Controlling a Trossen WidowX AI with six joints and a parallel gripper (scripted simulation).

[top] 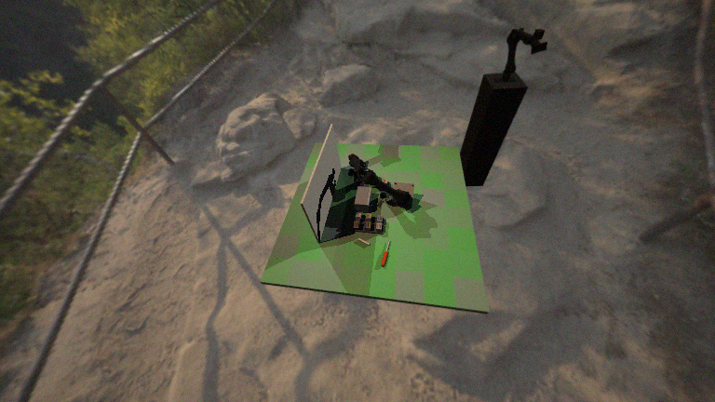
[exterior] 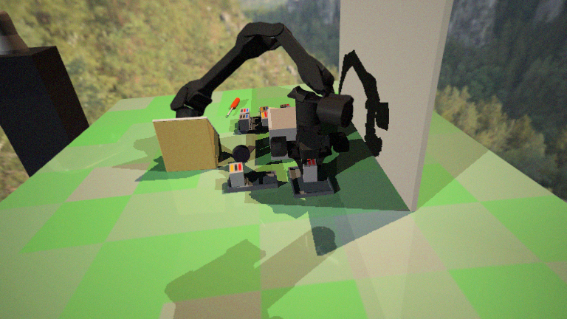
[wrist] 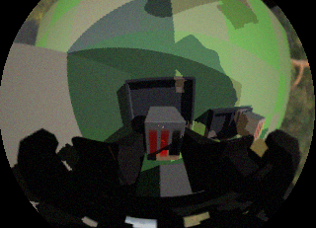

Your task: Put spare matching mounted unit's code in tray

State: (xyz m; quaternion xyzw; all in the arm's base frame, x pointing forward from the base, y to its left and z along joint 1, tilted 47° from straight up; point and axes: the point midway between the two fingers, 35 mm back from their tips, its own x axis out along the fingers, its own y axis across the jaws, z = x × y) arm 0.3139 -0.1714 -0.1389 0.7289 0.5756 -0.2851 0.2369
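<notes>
The dark grey tray lies 20 mm below my gripper tip. Also, from my gripper tip: dark round object: 170 mm behind, 160 mm to the left; then grey-white box: 220 mm to the left, 30 mm above, 20 mm behind; then rack: 150 mm behind, 30 mm to the left, 20 mm below.
</notes>
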